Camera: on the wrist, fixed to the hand. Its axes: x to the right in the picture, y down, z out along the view.
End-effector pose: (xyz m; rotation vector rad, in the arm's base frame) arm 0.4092 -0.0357 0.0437 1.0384 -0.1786 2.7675
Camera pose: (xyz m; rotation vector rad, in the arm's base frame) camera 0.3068 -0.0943 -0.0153 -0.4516 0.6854 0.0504
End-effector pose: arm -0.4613 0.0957 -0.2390 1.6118 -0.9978 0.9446
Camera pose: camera -0.5376 0.1723 -0.1634 0.6433 1.8355 -0.6673
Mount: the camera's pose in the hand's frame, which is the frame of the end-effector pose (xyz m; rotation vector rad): 0.0294 0.0816 -0.0994 -0.0886 0.9308 -2.9811
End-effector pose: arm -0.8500 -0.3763 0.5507 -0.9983 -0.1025 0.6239
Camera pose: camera -0.8265 -0.4041 0.4239 -0.1846 -0.5616 -2.4862
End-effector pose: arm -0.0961 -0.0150 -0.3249 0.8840 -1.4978 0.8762
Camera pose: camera -0.1284 0.1083 -0.2908 1.1392 1.2012 -1.0357
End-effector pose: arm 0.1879 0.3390 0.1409 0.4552 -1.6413 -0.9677
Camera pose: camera 0.2872 0.3304 0.2273 -2.1881 -1.0087 1.4111
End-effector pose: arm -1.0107 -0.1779 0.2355 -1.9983 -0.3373 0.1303
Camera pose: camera -0.9442 -0.2884 0.2075 0.2887 -1.9303 -2.2672
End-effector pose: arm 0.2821 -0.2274 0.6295 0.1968 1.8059 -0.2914
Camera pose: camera 0.2061 -0.1203 0.6167 1.8796 -0.7063 1.3804
